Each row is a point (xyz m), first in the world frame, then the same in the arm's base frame.
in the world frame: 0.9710 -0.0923 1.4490
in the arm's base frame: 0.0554 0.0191 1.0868
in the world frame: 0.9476 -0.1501 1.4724
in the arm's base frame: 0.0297 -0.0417 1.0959
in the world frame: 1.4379 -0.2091 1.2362
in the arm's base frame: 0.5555 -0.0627 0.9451
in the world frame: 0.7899 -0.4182 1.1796
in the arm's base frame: -0.0665 -0.2572 0.7399
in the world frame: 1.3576 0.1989 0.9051
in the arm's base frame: 0.5247 0.3946 0.6760
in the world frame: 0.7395 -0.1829 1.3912
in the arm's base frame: -0.1597 -0.0599 0.9745
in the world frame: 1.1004 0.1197 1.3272
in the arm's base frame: 0.1988 0.2478 1.0264
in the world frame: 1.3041 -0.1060 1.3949
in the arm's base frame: 0.3931 0.0133 1.0919
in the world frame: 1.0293 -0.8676 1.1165
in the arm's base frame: 0.1919 -0.6909 0.6484
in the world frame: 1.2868 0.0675 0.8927
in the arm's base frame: 0.4607 0.2673 0.6298
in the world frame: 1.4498 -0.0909 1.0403
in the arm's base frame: 0.5990 0.0861 0.7764
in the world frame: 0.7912 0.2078 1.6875
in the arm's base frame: -0.1716 0.2764 1.3349
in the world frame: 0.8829 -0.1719 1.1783
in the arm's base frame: 0.0189 -0.0144 0.7954
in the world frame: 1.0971 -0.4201 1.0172
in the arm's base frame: 0.2646 -0.2334 0.6371
